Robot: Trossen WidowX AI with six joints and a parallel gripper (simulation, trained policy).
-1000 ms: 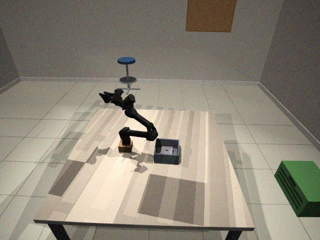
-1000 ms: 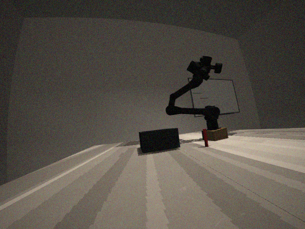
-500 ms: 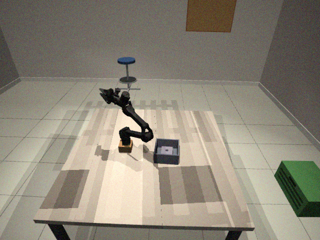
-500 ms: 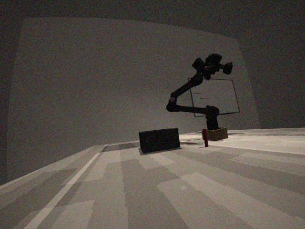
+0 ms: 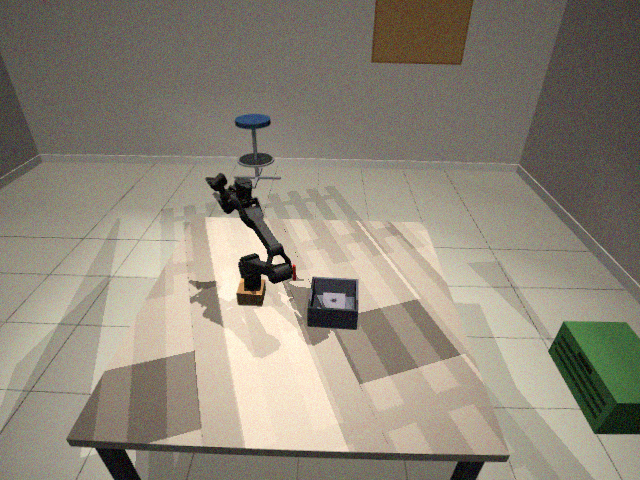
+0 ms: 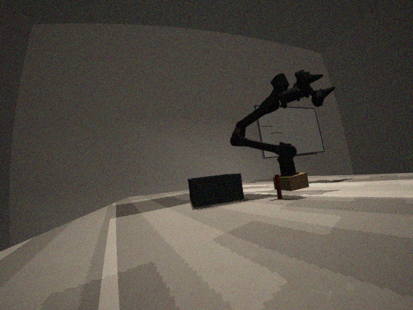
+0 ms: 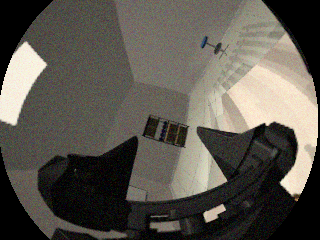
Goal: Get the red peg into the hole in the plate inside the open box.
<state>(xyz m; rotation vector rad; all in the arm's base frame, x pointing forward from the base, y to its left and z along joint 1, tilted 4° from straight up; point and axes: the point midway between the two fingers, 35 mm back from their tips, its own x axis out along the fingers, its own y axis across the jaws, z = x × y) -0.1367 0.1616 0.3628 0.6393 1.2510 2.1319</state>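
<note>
Right now my gripper tip is 39 cm above the red peg, 32 cm short of it and 10 cm to the left of it. Also, from my gripper tip: plate (46 cm ahead, 39 cm below, 32 cm to the right); box (46 cm ahead, 41 cm below, 32 cm to the right).
</note>
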